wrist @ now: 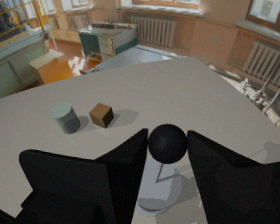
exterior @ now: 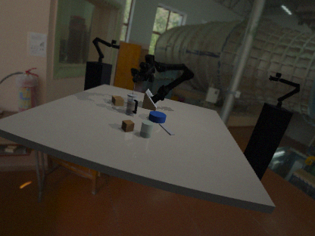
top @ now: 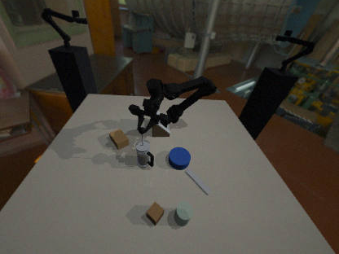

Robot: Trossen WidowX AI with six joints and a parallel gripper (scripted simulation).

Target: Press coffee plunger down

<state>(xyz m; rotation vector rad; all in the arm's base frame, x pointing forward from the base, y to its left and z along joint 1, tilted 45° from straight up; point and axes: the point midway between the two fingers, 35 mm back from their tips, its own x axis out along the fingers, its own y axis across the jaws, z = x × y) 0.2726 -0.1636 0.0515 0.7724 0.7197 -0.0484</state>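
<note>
My gripper tip is now 20 mm to the right of the coffee press and 120 mm above it. Also, from my gripper tip: small brown cube 240 mm ahead, 100 mm to the left, 220 mm below; tan box 140 mm behind, 170 mm to the right, 220 mm below; blue disc 40 mm behind, 200 mm to the left, 220 mm below.
</note>
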